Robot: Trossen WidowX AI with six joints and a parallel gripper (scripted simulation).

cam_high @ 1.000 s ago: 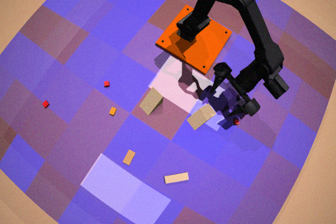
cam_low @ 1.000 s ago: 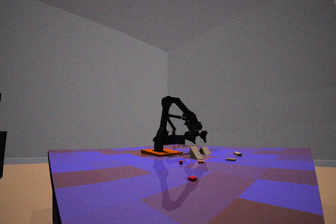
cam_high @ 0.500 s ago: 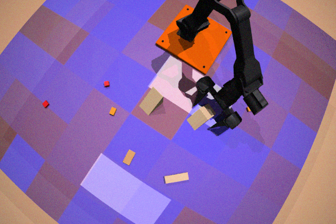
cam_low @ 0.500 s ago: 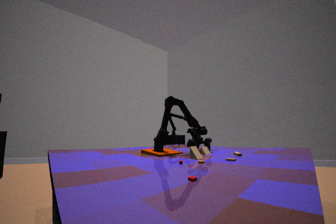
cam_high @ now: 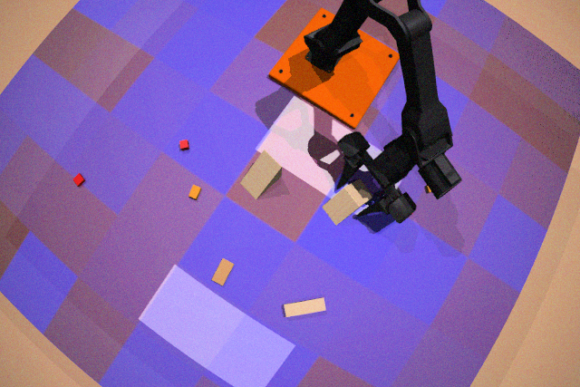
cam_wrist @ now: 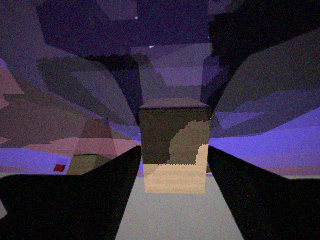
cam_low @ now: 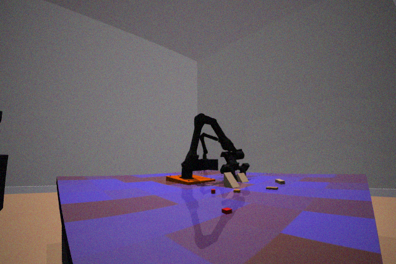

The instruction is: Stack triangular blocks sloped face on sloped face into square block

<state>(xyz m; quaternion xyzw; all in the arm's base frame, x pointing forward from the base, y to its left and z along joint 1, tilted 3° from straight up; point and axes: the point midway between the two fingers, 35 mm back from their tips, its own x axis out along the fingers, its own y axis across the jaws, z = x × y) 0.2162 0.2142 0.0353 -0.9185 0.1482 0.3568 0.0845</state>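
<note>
Now: the triangular block 4 cm ahead of my gripper tip and 16 cm to the right of it. Also, from my gripper tip: long pale plank: 21 cm ahead, 5 cm to the left, 1 cm below; small tan plank: 25 cm ahead, 12 cm to the right, 1 cm below.
</note>
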